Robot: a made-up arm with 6 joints.
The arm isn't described. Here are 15 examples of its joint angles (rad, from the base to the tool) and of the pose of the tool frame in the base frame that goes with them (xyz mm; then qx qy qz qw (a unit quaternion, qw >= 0)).
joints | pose
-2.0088 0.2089 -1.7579 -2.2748 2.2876 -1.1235 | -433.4 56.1 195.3 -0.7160 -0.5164 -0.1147 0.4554
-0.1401 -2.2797 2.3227 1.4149 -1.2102 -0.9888 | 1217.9 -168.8 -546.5 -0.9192 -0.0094 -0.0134 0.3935
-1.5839 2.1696 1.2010 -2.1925 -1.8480 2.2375 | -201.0 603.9 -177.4 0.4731 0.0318 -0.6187 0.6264
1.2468 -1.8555 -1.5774 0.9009 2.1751 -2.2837 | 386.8 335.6 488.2 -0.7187 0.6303 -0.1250 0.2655
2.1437 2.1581 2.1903 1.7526 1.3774 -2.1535 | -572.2 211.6 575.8 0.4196 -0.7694 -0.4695 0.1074
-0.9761 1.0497 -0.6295 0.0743 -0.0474 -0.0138 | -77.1 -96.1 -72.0 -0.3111 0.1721 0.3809 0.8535
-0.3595 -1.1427 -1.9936 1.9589 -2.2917 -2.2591 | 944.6 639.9 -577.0 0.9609 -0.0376 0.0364 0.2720
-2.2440 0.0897 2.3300 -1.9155 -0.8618 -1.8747 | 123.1 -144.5 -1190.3 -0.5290 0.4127 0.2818 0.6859
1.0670 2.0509 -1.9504 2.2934 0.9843 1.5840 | -68.7 -389.5 933.6 -0.1968 -0.2430 -0.5125 0.7998
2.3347 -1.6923 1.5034 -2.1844 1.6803 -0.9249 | -265.1 11.6 619.8 -0.3339 -0.9372 0.0611 0.0807
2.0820 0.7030 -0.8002 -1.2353 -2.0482 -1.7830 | 497.2 -556.5 -244.1 -0.5023 0.4942 0.1817 0.6859
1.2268 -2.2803 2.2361 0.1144 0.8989 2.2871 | 705.3 -248.7 754.8 -0.2500 -0.1298 -0.3927 0.8755
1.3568 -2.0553 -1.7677 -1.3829 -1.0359 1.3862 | 90.2 708.4 636.3 0.6829 -0.1704 -0.5507 0.4487
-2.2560 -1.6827 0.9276 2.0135 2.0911 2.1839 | -380.1 -333.9 245.1 0.1350 -0.2721 -0.8591 0.4120
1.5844 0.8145 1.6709 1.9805 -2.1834 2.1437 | -426.6 310.8 427.0 0.7731 -0.3243 -0.2404 0.4892
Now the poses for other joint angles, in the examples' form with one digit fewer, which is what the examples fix.
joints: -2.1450 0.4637 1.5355 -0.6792 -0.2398 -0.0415
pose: 148 259 -134 -0.002 -0.870 -0.329 0.367
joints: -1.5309 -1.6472 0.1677 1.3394 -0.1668 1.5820
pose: -276 163 338 -0.478 -0.557 0.515 0.443
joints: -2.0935 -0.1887 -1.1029 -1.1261 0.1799 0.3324
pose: -533 -31 44 -0.569 0.317 -0.020 0.759
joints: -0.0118 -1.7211 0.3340 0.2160 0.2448 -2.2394
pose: -262 -194 314 0.546 -0.616 0.528 0.211
